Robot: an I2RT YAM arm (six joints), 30 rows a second.
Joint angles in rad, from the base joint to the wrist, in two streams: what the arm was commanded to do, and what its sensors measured. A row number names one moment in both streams.
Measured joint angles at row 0:
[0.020, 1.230, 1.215, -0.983, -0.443, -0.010]
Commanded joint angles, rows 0 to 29:
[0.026, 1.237, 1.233, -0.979, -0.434, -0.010]
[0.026, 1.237, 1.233, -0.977, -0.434, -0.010]
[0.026, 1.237, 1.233, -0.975, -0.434, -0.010]
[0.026, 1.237, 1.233, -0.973, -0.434, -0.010]
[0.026, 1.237, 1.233, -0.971, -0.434, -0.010]
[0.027, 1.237, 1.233, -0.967, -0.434, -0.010]
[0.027, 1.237, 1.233, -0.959, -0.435, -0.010]
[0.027, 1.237, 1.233, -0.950, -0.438, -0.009]
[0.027, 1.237, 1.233, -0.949, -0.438, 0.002]
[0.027, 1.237, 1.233, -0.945, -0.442, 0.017]
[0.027, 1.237, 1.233, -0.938, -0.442, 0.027]
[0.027, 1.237, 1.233, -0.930, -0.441, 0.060]
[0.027, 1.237, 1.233, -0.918, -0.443, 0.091]
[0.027, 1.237, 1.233, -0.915, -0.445, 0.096]
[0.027, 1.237, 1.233, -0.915, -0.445, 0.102]
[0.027, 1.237, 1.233, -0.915, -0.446, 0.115]
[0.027, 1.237, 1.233, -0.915, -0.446, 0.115]
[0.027, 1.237, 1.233, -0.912, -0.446, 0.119]
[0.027, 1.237, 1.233, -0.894, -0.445, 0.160]
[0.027, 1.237, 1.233, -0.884, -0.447, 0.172]
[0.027, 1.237, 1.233, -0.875, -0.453, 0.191]
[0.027, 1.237, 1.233, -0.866, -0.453, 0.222]
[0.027, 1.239, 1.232, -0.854, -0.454, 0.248]
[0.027, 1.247, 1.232, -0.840, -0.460, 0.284]
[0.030, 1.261, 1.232, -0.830, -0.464, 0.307]
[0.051, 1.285, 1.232, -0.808, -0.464, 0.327]
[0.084, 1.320, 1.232, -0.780, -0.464, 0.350]
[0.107, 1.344, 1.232, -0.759, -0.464, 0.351]
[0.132, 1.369, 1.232, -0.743, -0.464, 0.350]
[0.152, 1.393, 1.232, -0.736, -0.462, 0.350]
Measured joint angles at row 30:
[0.118, 1.365, 1.216, -0.747, -0.452, 0.334]
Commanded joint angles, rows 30 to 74:
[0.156, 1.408, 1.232, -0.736, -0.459, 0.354]
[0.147, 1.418, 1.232, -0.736, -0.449, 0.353]
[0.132, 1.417, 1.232, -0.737, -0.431, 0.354]
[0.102, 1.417, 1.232, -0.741, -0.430, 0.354]
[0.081, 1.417, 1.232, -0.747, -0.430, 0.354]
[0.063, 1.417, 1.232, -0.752, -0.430, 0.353]
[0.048, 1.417, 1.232, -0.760, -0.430, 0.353]
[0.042, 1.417, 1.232, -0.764, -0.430, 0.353]
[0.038, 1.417, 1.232, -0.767, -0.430, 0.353]
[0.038, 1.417, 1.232, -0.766, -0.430, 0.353]
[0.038, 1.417, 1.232, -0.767, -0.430, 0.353]
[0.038, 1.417, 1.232, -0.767, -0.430, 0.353]
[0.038, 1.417, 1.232, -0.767, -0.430, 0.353]
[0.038, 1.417, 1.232, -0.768, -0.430, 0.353]
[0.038, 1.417, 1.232, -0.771, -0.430, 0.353]
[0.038, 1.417, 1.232, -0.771, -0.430, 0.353]
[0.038, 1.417, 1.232, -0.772, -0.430, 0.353]
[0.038, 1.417, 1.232, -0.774, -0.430, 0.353]
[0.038, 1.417, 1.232, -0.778, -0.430, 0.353]
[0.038, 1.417, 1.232, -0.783, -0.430, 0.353]
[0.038, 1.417, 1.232, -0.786, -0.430, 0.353]
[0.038, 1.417, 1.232, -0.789, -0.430, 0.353]
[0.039, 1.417, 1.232, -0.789, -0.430, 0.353]
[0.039, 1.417, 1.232, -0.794, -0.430, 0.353]
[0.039, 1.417, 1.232, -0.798, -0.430, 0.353]
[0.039, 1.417, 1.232, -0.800, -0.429, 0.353]
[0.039, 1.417, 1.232, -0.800, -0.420, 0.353]
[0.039, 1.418, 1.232, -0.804, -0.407, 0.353]
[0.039, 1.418, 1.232, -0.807, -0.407, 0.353]
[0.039, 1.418, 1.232, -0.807, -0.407, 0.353]
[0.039, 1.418, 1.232, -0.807, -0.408, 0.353]
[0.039, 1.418, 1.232, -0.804, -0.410, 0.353]
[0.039, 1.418, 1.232, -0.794, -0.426, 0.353]
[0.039, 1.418, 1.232, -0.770, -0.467, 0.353]
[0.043, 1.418, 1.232, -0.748, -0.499, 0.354]
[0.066, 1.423, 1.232, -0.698, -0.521, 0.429]
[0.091, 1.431, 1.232, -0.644, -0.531, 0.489]
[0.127, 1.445, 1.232, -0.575, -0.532, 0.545]
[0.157, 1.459, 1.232, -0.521, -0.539, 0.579]
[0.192, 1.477, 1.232, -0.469, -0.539, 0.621]
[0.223, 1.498, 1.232, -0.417, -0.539, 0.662]
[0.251, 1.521, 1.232, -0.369, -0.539, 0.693]
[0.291, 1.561, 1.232, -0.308, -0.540, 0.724]
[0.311, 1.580, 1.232, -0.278, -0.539, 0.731]
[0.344, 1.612, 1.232, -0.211, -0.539, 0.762]
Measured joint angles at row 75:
[0.323, 1.593, 1.220, -0.235, -0.533, 0.723]
